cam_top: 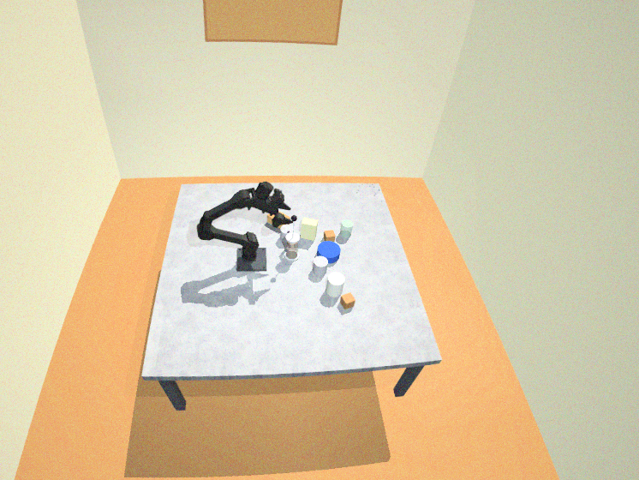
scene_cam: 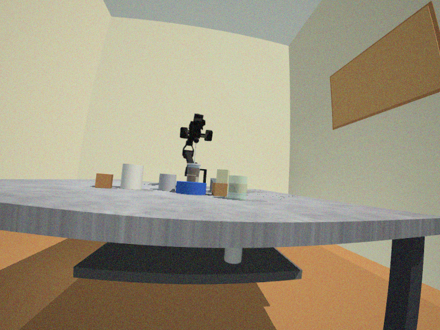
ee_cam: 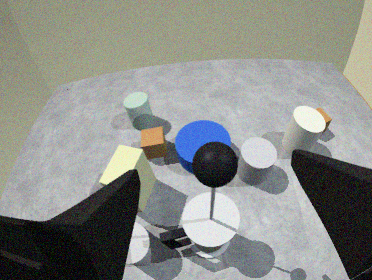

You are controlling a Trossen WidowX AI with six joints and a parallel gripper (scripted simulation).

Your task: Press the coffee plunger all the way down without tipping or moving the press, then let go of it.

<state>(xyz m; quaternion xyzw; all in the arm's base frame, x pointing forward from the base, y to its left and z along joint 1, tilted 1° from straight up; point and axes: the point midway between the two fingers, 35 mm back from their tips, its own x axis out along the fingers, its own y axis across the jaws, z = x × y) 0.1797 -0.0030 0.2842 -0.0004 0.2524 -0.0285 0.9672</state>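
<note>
My gripper tip is now 150 mm above the coffee press, 20 mm to the right of it and 10 mm short of it. From my gripper tip the other things lie so: pale green cylinder 340 mm ahead, 240 mm below, 120 mm to the left; blue disc 260 mm below, 200 mm ahead, 20 mm to the right; pale yellow box 220 mm below, 130 mm to the left, 130 mm ahead.
</note>
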